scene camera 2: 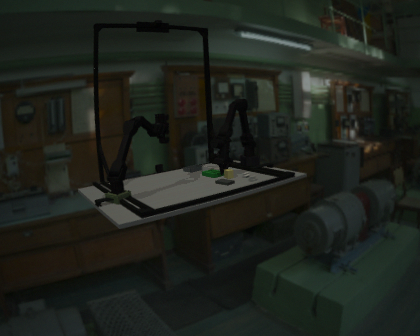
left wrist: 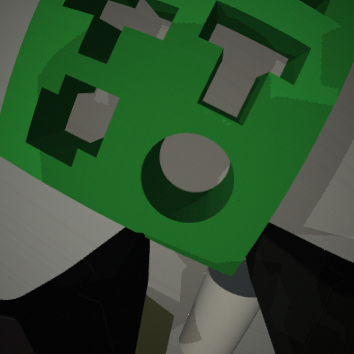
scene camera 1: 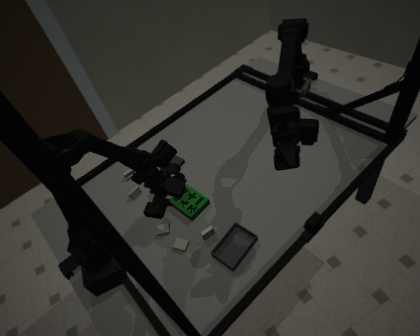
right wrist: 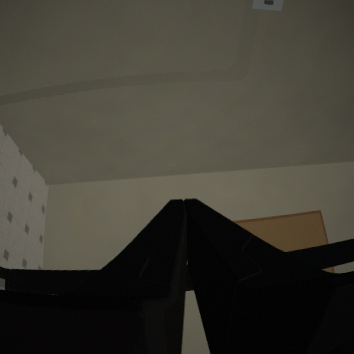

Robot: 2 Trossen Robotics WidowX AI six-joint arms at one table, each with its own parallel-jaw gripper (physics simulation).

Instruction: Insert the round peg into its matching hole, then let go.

left gripper: grips a green hole board (scene camera 1: pixel 200 202)
right gripper: shut, holds nothing
a round peg (left wrist: pixel 224 306): on the table
a dark tray (scene camera 1: pixel 230 251): on the table
